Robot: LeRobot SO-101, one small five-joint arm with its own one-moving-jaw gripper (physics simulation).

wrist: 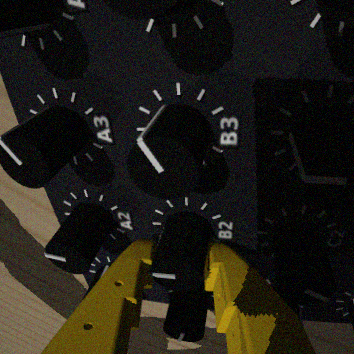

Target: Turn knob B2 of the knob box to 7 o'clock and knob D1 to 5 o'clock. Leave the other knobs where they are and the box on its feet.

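Frame: origin at the arm's base, x up, y left, z back, level; centimetres.
Where they show: end effector, tool point: (153, 257).
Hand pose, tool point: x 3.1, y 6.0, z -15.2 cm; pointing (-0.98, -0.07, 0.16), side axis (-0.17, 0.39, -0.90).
Things, the pixels of their centre, and the offset from my tool point. Level surfaces: height alone.
- Knob B2, body centre: (181, 250) dx -0.1, dy +0.6, dz -0.4 cm
- dark knob box, body centre: (243, 178) dx -1.2, dy +2.5, dz -0.8 cm
- Knob B3, body centre: (172, 148) dx -0.1, dy +2.9, dz +1.0 cm
- knob A3, body centre: (44, 144) dx -0.1, dy +1.5, dz +3.3 cm
- knob A2, body centre: (79, 236) dx -0.1, dy -0.8, dz +1.9 cm
- black knob, body centre: (187, 308) dx -0.1, dy -1.6, dz -1.8 cm
- Wooden table, its level: dx -3.2 cm
Knob B2 (182, 250) is a black knob in the lower middle of the wrist view, beside its printed B2 label. The white line on its cap points to the left of the picture. My gripper (181, 247) is shut on knob B2, with one yellow jaw against each side. The dark knob box (122, 82) fills most of the view, its right part in deep shadow. No D1 label can be read, and I cannot make out knob D1.
Knob B3 (170, 155) stands above B2, knob A3 (47, 145) at the left and knob A2 (80, 240) left of the jaws. Another black knob (186, 315) shows between the jaws below B2. The C2 label is dim at the right. Wooden table (20, 300) shows lower left.
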